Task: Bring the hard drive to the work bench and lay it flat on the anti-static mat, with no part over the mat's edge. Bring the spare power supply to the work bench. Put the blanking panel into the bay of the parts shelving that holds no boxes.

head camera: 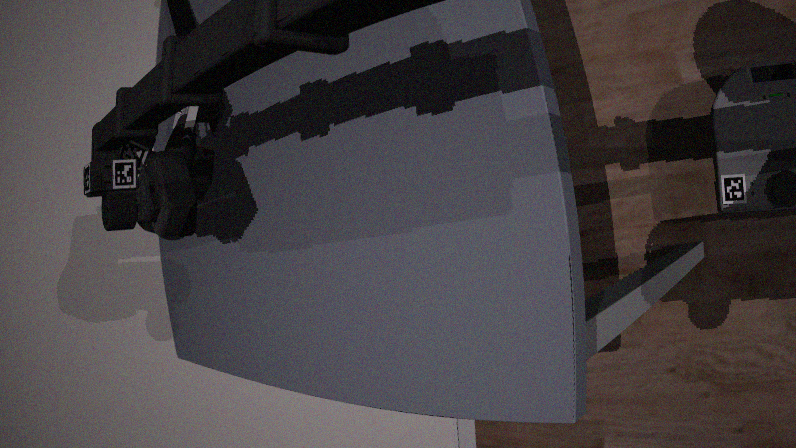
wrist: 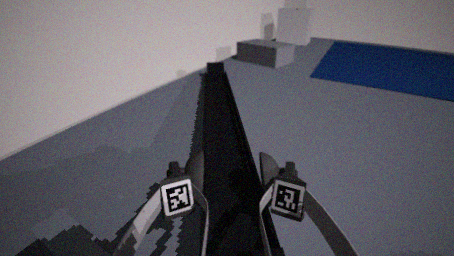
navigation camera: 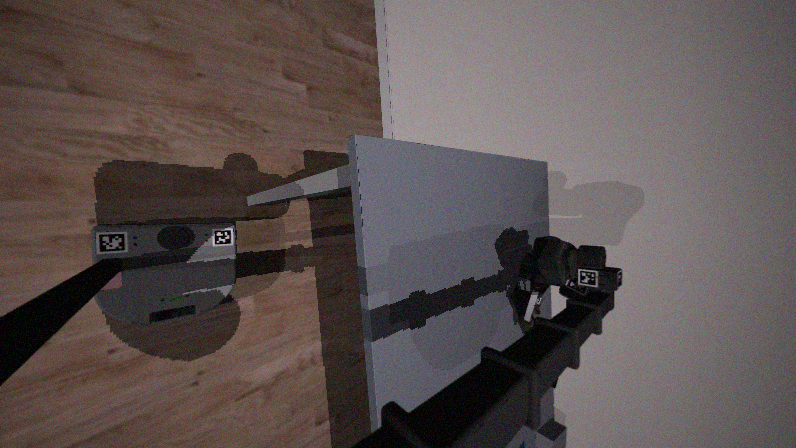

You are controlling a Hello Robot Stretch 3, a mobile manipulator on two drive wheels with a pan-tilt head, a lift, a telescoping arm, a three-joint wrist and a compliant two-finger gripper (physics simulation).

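Seen in the pictures: gripper, fingertip midpoint: (navigation camera: 528, 319); robot's base, origin of the base link: (head camera: 784, 187) (navigation camera: 173, 236).
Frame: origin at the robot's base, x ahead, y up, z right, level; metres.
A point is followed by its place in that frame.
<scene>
The long black blanking panel (wrist: 220, 110) (head camera: 178, 16) @(x -0.385, y 0.924, z 0.883 m) runs away from the gripper over the grey-blue work bench (wrist: 370, 150) (head camera: 362, 333) @(x 0.118, y 0.914, z 0.440 m) (navigation camera: 445, 194) @(x 0.105, y 0.914, z 0.415 m). My gripper (wrist: 230, 169) @(x -0.227, y 0.943, z 0.741 m) has its fingertips against both long sides of the panel and is shut on it. The panel's far end lies near the bench's back edge in the wrist view; in the head view the arm hides part of it. Height above the top is hard to judge. The blue anti-static mat (wrist: 390, 70) is at the right in the wrist view. The hard drive and parts shelving cannot be made out.
A low grey box (wrist: 265, 52) stands near the back edge beside the panel's far end; I cannot tell what it is. A taller pale box (wrist: 294, 25) stands behind it. The wall is close behind the bench. My base (head camera: 751, 128) @(x -0.124, y 0.160, z 0.072 m) (navigation camera: 167, 267) @(x -0.088, y 0.160, z -0.016 m) stands on the wooden floor before the bench.
</scene>
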